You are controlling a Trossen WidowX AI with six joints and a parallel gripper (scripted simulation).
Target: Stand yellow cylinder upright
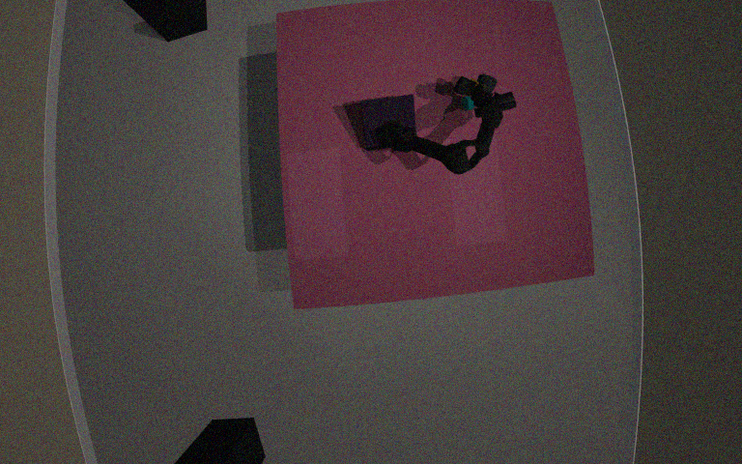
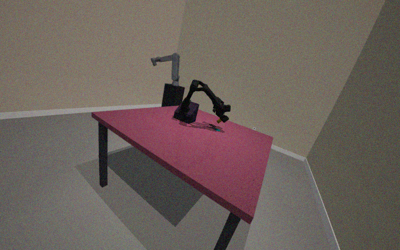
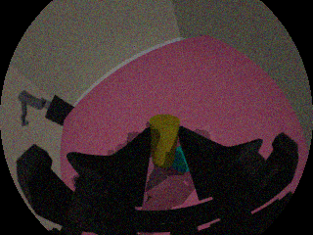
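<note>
The cyan circle lies 110 mm below my gripper tip and 40 mm to the right of it. The rest, counted from my gripper tip: yellow tall cylinder (20 mm below, 10 mm to the right, 10 mm behind).
</note>
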